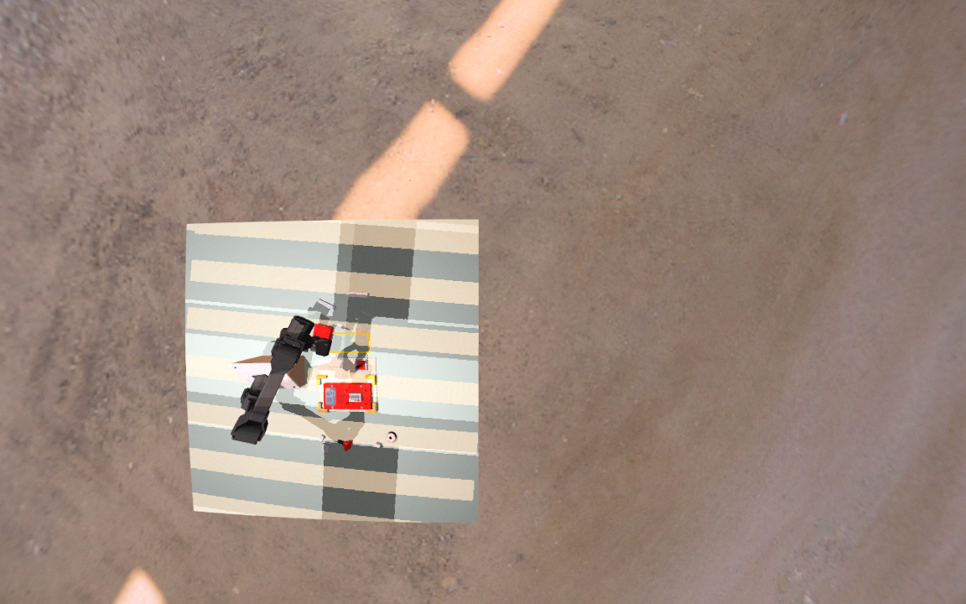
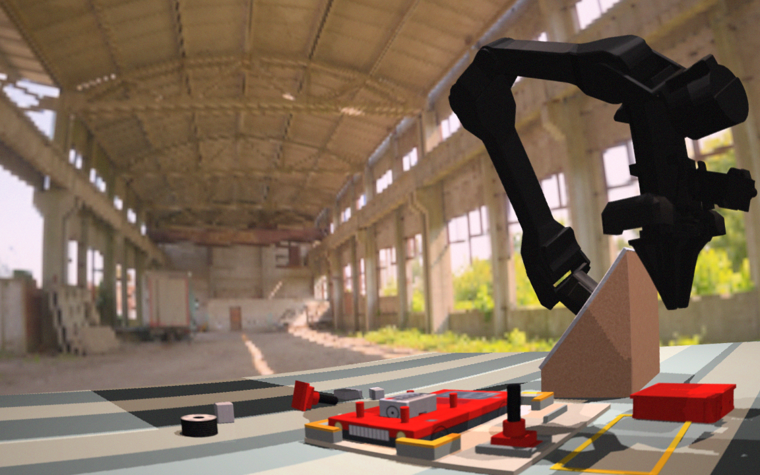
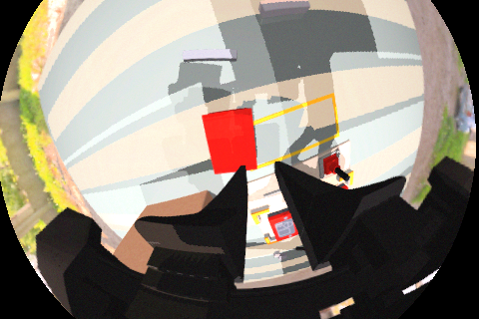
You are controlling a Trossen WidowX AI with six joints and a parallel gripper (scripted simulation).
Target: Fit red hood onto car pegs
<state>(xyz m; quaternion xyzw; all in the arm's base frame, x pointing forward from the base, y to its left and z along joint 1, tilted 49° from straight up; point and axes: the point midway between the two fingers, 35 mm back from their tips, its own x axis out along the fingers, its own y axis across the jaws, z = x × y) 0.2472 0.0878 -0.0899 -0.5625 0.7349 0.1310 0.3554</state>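
The red hood lies 100 mm below my gripper tip and 30 mm behind it. From my gripper tip the other things lie so: grey engine block (260 mm to the right, 90 mm below, 80 mm ahead); black wheel (460 mm to the right, 200 mm ahead, 100 mm below).
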